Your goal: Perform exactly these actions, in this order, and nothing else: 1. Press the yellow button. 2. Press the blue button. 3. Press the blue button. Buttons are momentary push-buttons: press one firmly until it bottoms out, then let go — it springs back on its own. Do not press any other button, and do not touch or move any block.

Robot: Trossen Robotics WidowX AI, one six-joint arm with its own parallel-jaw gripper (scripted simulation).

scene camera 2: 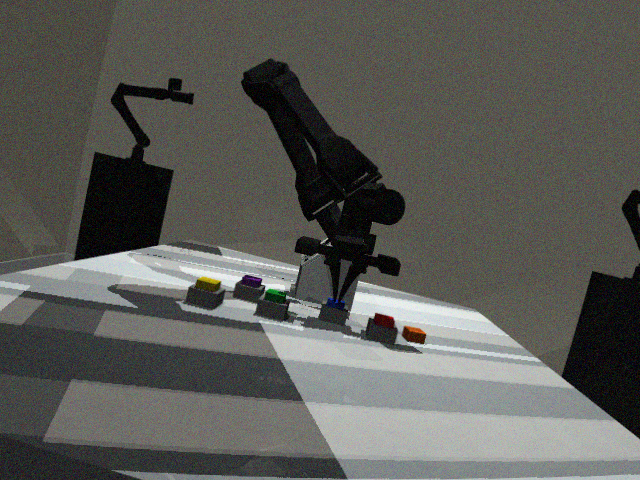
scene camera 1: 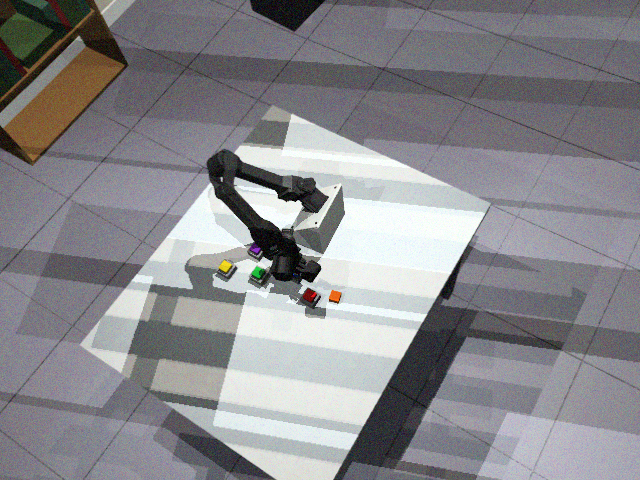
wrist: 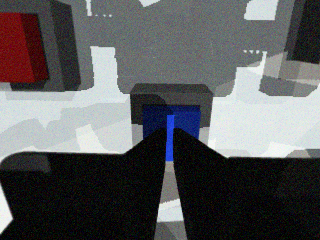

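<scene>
I can see my gripper, and the wrist view shows it too. There is also a blue button that I see here.
</scene>
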